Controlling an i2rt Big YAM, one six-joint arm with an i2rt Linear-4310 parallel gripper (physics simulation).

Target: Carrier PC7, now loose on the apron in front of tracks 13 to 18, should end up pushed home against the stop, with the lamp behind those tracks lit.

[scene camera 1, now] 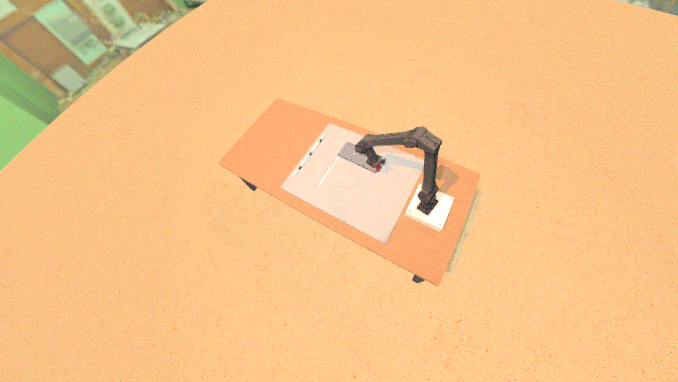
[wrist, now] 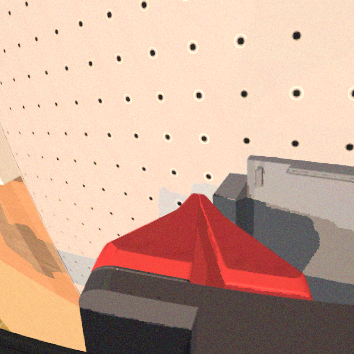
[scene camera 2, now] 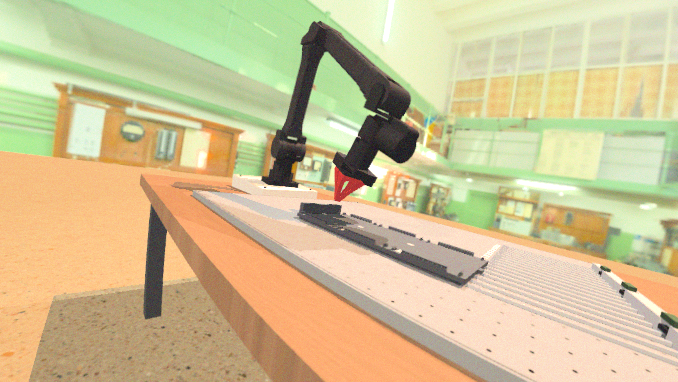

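Where they show: gripper, fingertip midpoint: (scene camera 1: 379, 170) (wrist: 195, 204) (scene camera 2: 336, 200); arm's base, origin of the base link: (scene camera 1: 427, 205) (scene camera 2: 279, 183).
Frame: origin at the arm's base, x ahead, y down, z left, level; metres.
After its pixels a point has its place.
Observation:
The carrier (scene camera 1: 348, 151) {y 0.017, x 0.652, z -0.020 m} (scene camera 2: 425, 247) {y 0.018, x 0.624, z -0.014 m} (wrist: 330, 192) {y 0.018, x 0.434, z -0.001 m}, a long dark grey flat plate with a raised end block (scene camera 2: 320, 208) {y 0.007, x 0.404, z -0.072 m} (wrist: 232, 189) {y 0.007, x 0.390, z -0.009 m}, lies on the pale board. Its far end is at the front edge of the ribbed tracks (scene camera 2: 555, 285) {y 0.025, x 0.784, z 0.078 m}; its printed name and the track numbers cannot be read. My gripper (scene camera 1: 378, 169) {y -0.009, x 0.377, z -0.012 m} (scene camera 2: 339, 200) {y -0.009, x 0.377, z -0.012 m} (wrist: 195, 204) {y -0.009, x 0.377, z -0.012 m} is shut and empty, tilted, its red fingertips close to the raised block at the carrier's arm-side end. Contact cannot be told. Dark green lamps (scene camera 1: 310, 154) {y 0.018, x 0.859, z 0.165 m} (scene camera 2: 629, 287) {y 0.008, x 0.862, z 0.148 m} stand along the white stop rail (scene camera 1: 315, 147) {y 0.015, x 0.871, z 0.099 m} (scene camera 2: 645, 303) {y 0.013, x 0.873, z 0.090 m}; none looks lit.
The perforated pale board (scene camera 1: 350, 200) {y 0.028, x 0.396, z 0.259 m} (scene camera 2: 410, 295) {y 0.028, x 0.703, z -0.159 m} (wrist: 90, 30) {y 0.028, x 0.284, z 0.060 m} lies on the orange table (scene camera 1: 260, 135) {y 0.041, x 1.365, z 0.273 m} (scene camera 2: 200, 240) {y 0.041, x 0.505, z -0.307 m}. A white strip (scene camera 1: 327, 172) {y 0.026, x 0.657, z 0.198 m} (scene camera 2: 492, 252) {y 0.028, x 0.661, z 0.192 m} marks the tracks' front. The arm stands on a white base plate (scene camera 1: 440, 220) {y -0.010, x -0.114, z 0.039 m} (scene camera 2: 245, 186) {y 0.024, x 0.007, z -0.125 m} at the table's other end.

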